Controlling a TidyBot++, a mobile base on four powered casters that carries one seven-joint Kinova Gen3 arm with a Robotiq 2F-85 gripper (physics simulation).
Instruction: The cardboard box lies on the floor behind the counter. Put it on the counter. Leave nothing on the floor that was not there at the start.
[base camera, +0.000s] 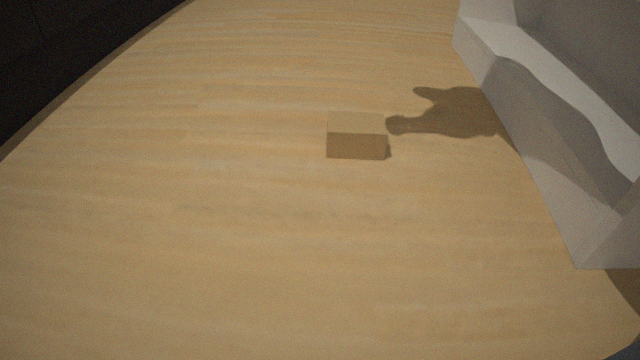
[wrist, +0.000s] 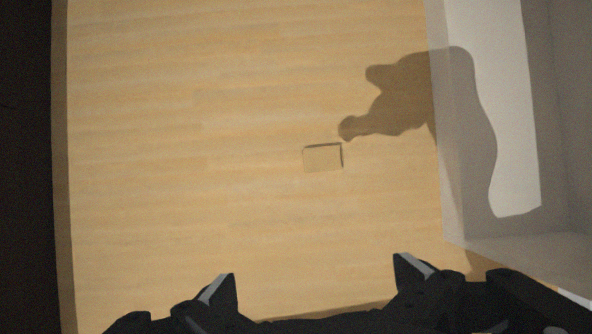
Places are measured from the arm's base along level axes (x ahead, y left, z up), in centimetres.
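Pixels of known places: gripper, fingertip midpoint: (wrist: 315, 281).
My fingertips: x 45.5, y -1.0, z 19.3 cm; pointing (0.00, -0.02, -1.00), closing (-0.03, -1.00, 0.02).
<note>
For each thing: its top centre in the pictures, then the offset to it from my fingertips. "spot": a spot on its surface instead. Level surfaces: height alone.
- small brown cardboard box, top centre: (base camera: 356, 122) (wrist: 322, 159) dx +9.2, dy -6.7, dz -53.9 cm
- wooden floor, surface height: dz -58.9 cm
- pale shelf unit, surface spot: (base camera: 545, 200) spot: dx -3.5, dy -36.7, dz -58.6 cm
The small brown cardboard box (base camera: 356, 137) (wrist: 323, 158) lies flat on the wooden floor (base camera: 250, 225) (wrist: 200, 200). In the wrist view it is seen from above, a little right of the middle. My gripper (wrist: 315, 281) is open and empty, its two fingers wide apart at the bottom of the wrist view. It is high above the floor, apart from the box. The gripper does not show in the base camera view. The dark front of the counter (base camera: 50, 45) (wrist: 25, 165) stands along the left side. The counter's top does not show.
A pale shelf unit (base camera: 545, 200) (wrist: 452, 200) stands on the right, its lower front edge a short way from the box. The arm's shadow falls on the floor and on the shelf unit, close beside the box.
</note>
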